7 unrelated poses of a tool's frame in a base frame.
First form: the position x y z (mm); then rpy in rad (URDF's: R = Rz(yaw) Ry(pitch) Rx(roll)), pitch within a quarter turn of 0, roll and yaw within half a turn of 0.
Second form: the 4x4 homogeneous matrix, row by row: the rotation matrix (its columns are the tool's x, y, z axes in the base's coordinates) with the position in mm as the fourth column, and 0 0 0 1 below. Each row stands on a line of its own. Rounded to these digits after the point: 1 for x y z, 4 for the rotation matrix.
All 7 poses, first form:
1: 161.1 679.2 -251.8 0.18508 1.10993 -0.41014
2: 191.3 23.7 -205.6 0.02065 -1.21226 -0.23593
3: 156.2 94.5 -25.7 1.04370 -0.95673 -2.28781
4: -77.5 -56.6 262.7 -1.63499 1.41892 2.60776
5: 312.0 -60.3 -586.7 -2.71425 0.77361 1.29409
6: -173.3 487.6 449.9 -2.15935 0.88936 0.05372
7: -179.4 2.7 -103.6 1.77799 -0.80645 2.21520
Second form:
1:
0.4078 0.5431 0.7340 161.1
-0.1773 0.8357 -0.5198 679.2
-0.8957 0.0818 0.4371 -251.8
0 0 0 1

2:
0.3412 0.2149 -0.9151 191.3
-0.0820 0.9766 0.1988 23.7
0.9364 0.0072 0.3508 -205.6
0 0 0 1

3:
-0.3786 0.8434 -0.3813 156.2
-0.4343 0.2019 0.8778 94.5
0.8173 0.4980 0.2898 -25.7
0 0 0 1

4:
-0.1302 0.8818 -0.4532 -77.5
0.0770 -0.4467 -0.8914 -56.6
-0.9885 -0.1510 -0.0097 262.7
0 0 0 1

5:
0.1954 0.7963 -0.5724 312.0
0.6882 -0.5272 -0.4985 -60.3
-0.6987 -0.2965 -0.6511 -586.7
0 0 0 1

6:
0.6290 -0.6152 -0.4752 -173.3
0.0338 -0.5890 0.8074 487.6
-0.7767 -0.5239 -0.3497 449.9
0 0 0 1

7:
-0.4157 0.5888 0.6932 -179.4
0.5533 -0.4412 0.7066 2.7
0.7218 0.6773 -0.1424 -103.6
0 0 0 1

